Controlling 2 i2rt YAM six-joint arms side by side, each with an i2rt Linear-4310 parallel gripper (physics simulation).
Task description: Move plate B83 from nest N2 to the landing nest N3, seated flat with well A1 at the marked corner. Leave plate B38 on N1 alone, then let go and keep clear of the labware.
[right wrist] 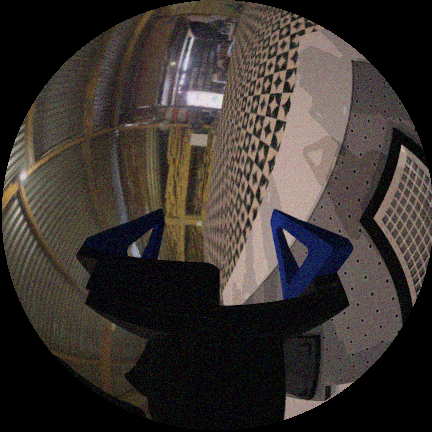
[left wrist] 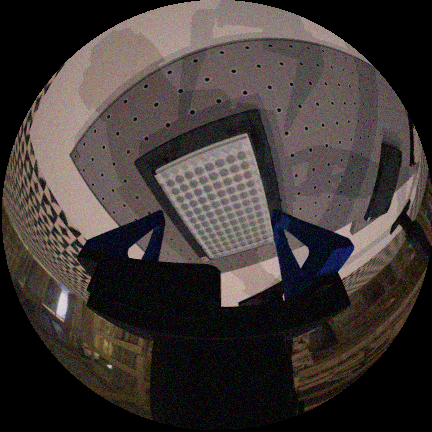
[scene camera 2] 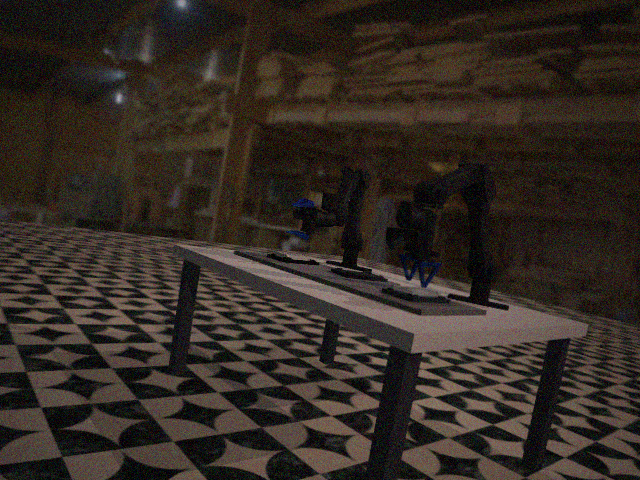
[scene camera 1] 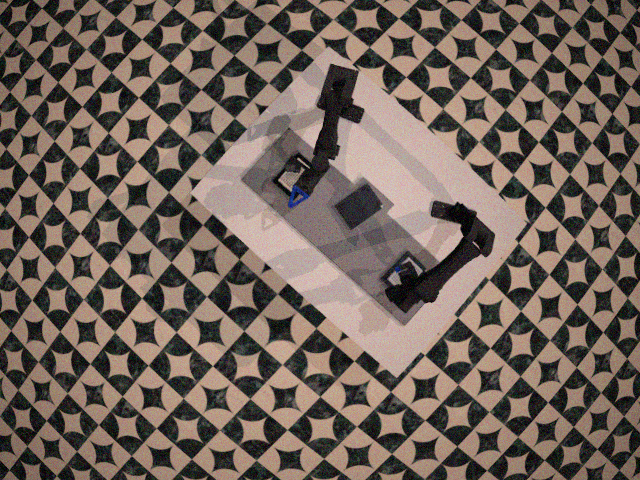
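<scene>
A pale multi-well plate [scene camera 1: 397, 279] [scene camera 2: 424, 291] [left wrist: 220, 200] lies in a dark nest [scene camera 1: 395, 264] [left wrist: 200, 135] at the right end of the grey board. My left gripper [scene camera 1: 403, 273] [scene camera 2: 417, 282] [left wrist: 217, 215] is open and points down, low over this plate. A second plate [scene camera 1: 291, 178] [right wrist: 412, 215] lies in the nest at the board's other end. The middle nest [scene camera 1: 359, 206] [scene camera 2: 356, 273] [left wrist: 385, 175] [right wrist: 302, 360] holds no plate. My right gripper [scene camera 1: 293, 204] [scene camera 2: 293, 219] [right wrist: 217, 214] is open, raised and sideways near the second plate. Plate and nest labels cannot be read.
The grey perforated board [scene camera 1: 315, 222] [left wrist: 135, 120] [right wrist: 370, 310] lies on a white table [scene camera 1: 392, 356] [scene camera 2: 465, 333]. Both arms are mounted along the table's upper right side in scene camera 1. The left forearm passes over part of the right nest.
</scene>
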